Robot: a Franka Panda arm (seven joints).
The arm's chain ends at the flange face. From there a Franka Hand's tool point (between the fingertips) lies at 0.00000 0.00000 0.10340 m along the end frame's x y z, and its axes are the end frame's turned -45 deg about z.
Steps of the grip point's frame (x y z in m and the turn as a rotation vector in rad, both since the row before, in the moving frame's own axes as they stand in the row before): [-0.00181, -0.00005, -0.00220, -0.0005, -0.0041, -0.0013]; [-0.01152, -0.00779, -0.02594, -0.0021, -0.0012, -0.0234]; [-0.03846, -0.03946, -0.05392, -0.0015, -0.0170, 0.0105]
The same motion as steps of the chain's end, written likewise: [-0.00105, 0.00091, -0.00220, -0.0033, -0.0025, -0.0013]; [-0.01372, 0.00240, -0.02594, -0.0023, 0.0006, -0.0234]; [-0.05396, -0.00205, -0.05390, -0.0131, -0.0110, 0.0105]
